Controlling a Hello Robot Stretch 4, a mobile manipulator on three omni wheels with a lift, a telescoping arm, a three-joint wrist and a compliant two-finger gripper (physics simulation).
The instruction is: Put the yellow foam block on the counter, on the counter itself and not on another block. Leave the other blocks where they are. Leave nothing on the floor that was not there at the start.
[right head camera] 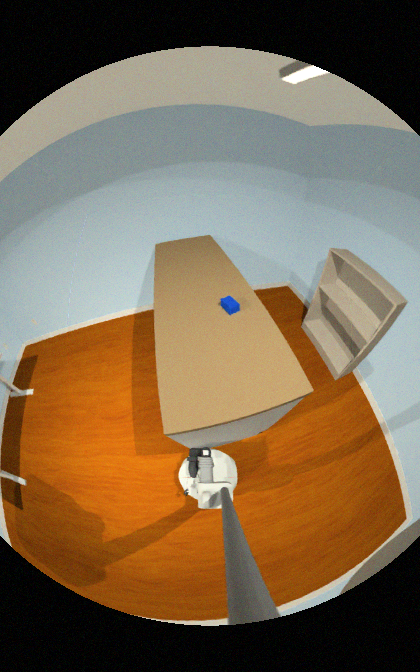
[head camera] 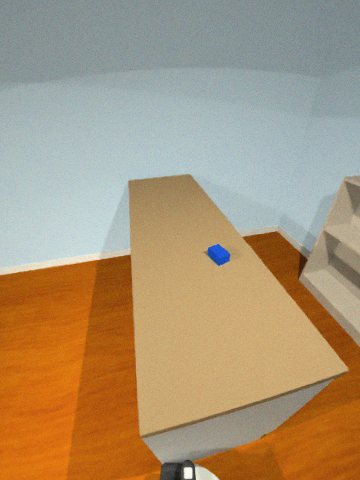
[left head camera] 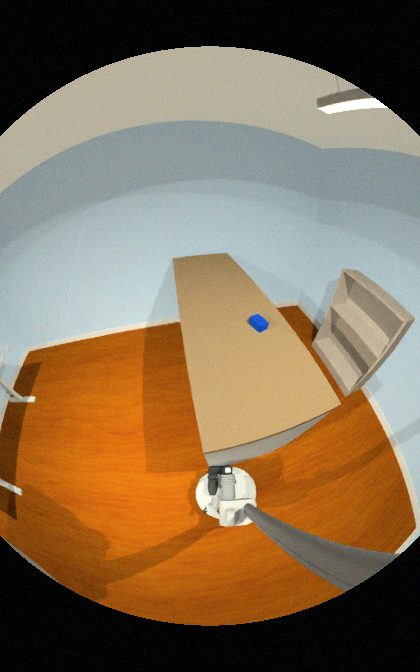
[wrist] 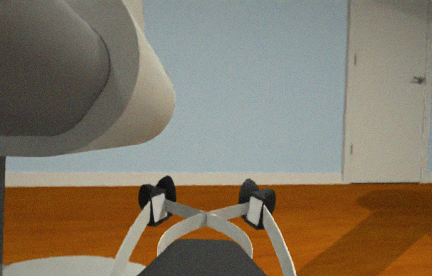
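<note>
The counter is a long tan top on a pale grey base, directly in front of the robot's base. A blue block lies on it towards the right edge. The yellow foam block does not show in these views. My gripper is open in the wrist view, its two dark fingertips apart with no object between them, and the floor and wall behind. It is away from the blue block.
A grey-beige shelf unit stands right of the counter by the wall. White legs of a piece of furniture show at the far left. A white door is in the wall in the wrist view.
</note>
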